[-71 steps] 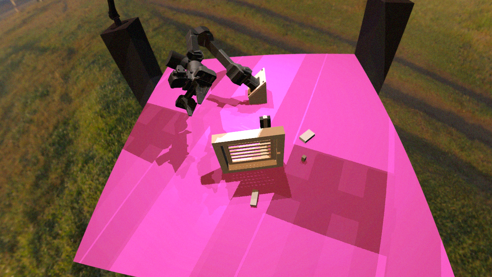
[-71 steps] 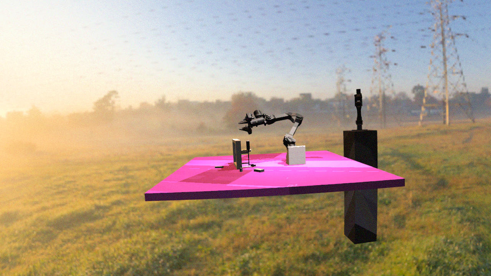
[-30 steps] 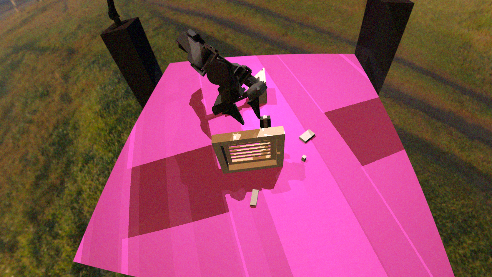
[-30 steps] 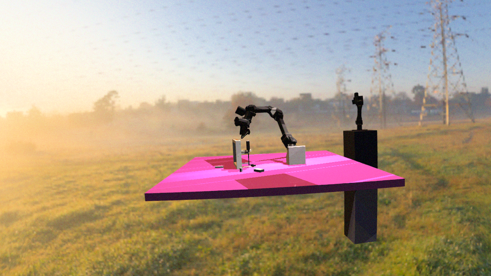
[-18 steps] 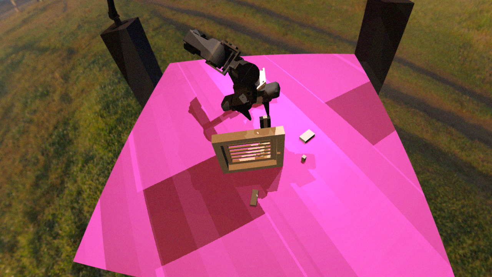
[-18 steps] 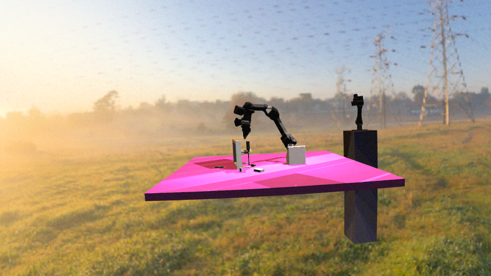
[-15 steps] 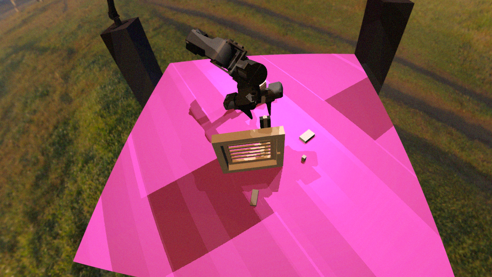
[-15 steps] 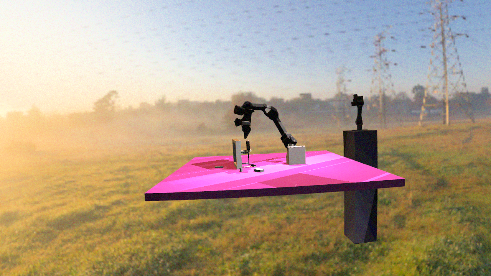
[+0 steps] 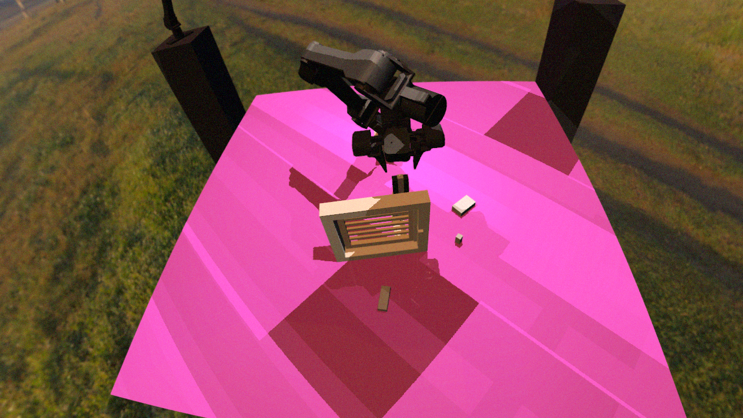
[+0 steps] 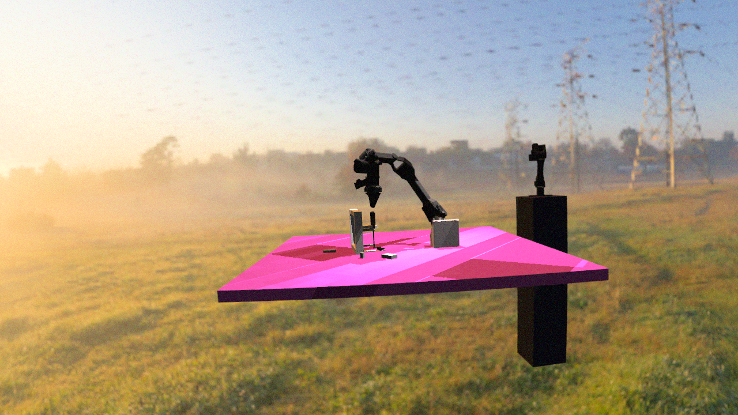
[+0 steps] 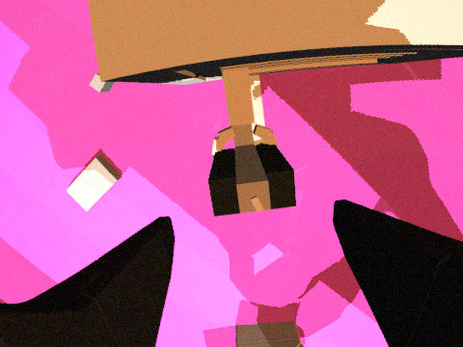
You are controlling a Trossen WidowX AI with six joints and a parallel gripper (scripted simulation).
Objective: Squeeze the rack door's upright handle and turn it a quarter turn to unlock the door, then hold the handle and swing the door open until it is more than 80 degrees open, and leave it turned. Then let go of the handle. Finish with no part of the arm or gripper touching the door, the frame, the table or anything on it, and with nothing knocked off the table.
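My gripper tip is now 9 cm above the dark upright handle.
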